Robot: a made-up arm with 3 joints. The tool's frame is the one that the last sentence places.
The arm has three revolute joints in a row. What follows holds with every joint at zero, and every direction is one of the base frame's.
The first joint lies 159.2 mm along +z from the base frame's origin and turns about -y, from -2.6 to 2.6 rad.
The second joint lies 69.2 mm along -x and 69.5 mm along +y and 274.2 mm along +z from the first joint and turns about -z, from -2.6 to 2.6 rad.
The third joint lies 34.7 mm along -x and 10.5 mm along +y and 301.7 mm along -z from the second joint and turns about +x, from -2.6 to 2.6 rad.
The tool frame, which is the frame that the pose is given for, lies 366.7 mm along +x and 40.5 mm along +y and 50 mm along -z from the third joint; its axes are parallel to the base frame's.
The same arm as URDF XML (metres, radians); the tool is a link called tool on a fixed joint. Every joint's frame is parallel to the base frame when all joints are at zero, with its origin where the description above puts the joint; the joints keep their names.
<robot name="arm">
  <joint name="joint 1" type="revolute">
    <parent link="base"/>
    <child link="link1"/>
    <origin xyz="0 0 0.1592" rpy="0 0 0"/>
    <axis xyz="0 -1 0"/>
    <limit lower="-2.6" upper="2.6"/>
  </joint>
  <joint name="joint 2" type="revolute">
    <parent link="link1"/>
    <child link="link2"/>
    <origin xyz="-0.0692 0.0695 0.2742" rpy="0 0 0"/>
    <axis xyz="0 0 -1"/>
    <limit lower="-2.6" upper="2.6"/>
  </joint>
  <joint name="joint 3" type="revolute">
    <parent link="link2"/>
    <child link="link3"/>
    <origin xyz="-0.0347 0.0105 -0.3017" rpy="0 0 0"/>
    <axis xyz="1 0 0"/>
    <limit lower="-2.6" upper="2.6"/>
  </joint>
  <joint name="tool_fixed" type="fixed">
    <parent link="link3"/>
    <child link="tool"/>
    <origin xyz="0.3667 0.0405 -0.05" rpy="0 0 0"/>
  </joint>
  <link name="base"/>
  <link name="link1"/>
  <link name="link2"/>
  <link name="link3"/>
  <link name="tool"/>
</robot>

